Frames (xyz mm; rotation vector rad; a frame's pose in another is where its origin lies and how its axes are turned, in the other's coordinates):
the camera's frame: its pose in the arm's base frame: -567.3 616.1 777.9 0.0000 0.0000 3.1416
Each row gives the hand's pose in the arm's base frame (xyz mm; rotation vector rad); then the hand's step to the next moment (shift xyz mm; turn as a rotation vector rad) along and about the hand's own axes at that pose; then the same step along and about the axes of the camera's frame.
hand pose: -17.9 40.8 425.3 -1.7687 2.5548 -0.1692
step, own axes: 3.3 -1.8 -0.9 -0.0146 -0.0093 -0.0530
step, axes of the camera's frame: -0.4 3.6 1.2 -0.0093 -0.0142 0.0531
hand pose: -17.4 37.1 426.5 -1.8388 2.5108 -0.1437
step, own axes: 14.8 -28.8 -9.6 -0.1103 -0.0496 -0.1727
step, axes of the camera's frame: -22.1 22.1 12.6 -0.0675 -0.1004 0.1727
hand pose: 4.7 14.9 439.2 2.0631 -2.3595 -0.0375
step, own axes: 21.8 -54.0 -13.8 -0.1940 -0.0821 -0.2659
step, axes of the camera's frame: -50.9 29.0 12.3 -0.1129 -0.1778 0.2660
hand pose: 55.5 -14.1 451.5 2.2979 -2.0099 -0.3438
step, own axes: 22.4 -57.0 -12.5 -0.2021 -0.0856 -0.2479
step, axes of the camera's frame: -60.6 15.1 -1.9 -0.1115 -0.1879 0.2488
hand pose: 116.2 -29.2 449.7 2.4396 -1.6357 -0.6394
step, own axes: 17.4 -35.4 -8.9 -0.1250 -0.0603 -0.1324
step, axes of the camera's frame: -39.4 2.7 -8.7 -0.0665 -0.1217 0.1325
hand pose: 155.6 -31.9 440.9 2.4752 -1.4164 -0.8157
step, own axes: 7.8 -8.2 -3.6 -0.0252 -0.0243 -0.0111
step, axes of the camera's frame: -11.1 2.6 -3.2 -0.0140 -0.0328 0.0088
